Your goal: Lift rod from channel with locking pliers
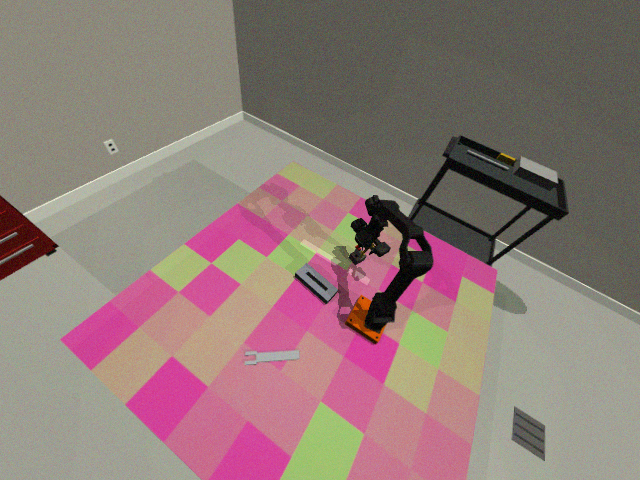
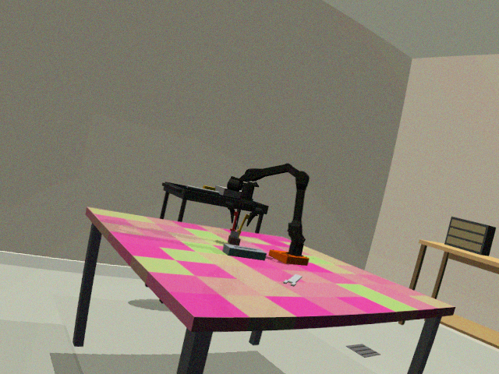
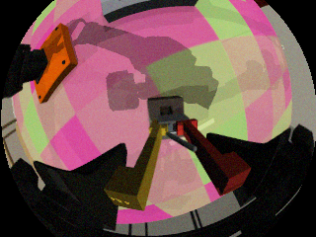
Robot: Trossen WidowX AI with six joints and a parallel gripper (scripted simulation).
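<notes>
Right now my gripper tip is 1 cm to the right of the yellow handle and 1 cm past it. Also, from my gripper tip: grey rod (21 cm to the left, 13 cm ahead, 9 cm below); grey holster (9 cm below, 1 cm ahead); grey channel block (21 cm to the left, 13 cm ahead, 8 cm below).
</notes>
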